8 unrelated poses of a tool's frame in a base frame.
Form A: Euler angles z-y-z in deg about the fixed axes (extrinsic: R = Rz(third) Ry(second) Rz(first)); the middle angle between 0 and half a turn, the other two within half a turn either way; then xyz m.
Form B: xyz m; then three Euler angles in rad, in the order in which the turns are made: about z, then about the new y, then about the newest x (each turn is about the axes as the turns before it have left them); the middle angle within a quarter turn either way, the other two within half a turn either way. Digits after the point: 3 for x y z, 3 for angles.
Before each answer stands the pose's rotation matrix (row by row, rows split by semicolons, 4 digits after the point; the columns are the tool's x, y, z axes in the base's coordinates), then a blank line. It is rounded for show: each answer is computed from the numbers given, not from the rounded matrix.
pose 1, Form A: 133.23 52.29 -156.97 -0.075 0.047 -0.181
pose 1, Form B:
0.6706 0.1422 -0.7281; -0.5066 0.8047 -0.3095; 0.5419 0.5764 0.6117

-0.075 0.047 -0.181 -0.647 -0.573 0.756
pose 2, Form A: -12.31 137.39 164.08 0.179 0.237 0.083
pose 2, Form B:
0.7500 -0.1171 -0.6510; 0.0078 -0.9826 0.1857; -0.6614 -0.1443 -0.7360

0.179 0.237 0.083 0.010 0.723 -2.948
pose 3, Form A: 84.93 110.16 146.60 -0.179 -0.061 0.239
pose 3, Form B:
-0.5229 -0.3352 -0.7837; -0.8483 0.1152 0.5168; -0.0830 0.9351 -0.3446

-0.179 -0.061 0.239 -2.123 0.083 1.924
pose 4, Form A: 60.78 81.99 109.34 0.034 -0.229 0.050
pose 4, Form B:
-0.8460 -0.4203 -0.3279; -0.2248 -0.2764 0.9344; -0.4834 0.8642 0.1393

0.034 -0.229 0.050 -2.882 0.505 1.411
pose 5, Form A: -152.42 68.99 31.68 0.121 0.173 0.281
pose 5, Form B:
-0.0273 0.6068 0.7944; -0.5609 -0.6671 0.4903; 0.8274 -0.4322 0.3585

0.121 0.173 0.281 -1.619 -0.975 -0.878
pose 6, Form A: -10.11 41.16 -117.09 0.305 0.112 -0.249
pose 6, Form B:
-0.4938 0.8163 -0.2997; -0.5799 -0.5660 -0.5860; -0.6479 -0.1155 0.7529

0.305 0.112 -0.249 -2.276 0.705 -0.152
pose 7, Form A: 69.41 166.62 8.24 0.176 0.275 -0.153
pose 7, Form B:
-0.4728 0.8509 0.2290; 0.8774 0.4786 0.0332; -0.0814 0.2166 -0.9729

0.176 0.275 -0.153 2.065 0.081 2.922
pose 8, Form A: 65.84 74.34 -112.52 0.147 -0.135 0.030
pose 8, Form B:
0.8005 0.4724 -0.3688; -0.4515 0.0707 -0.8895; -0.3941 0.8785 0.2699

0.147 -0.135 0.030 -0.514 0.405 1.273
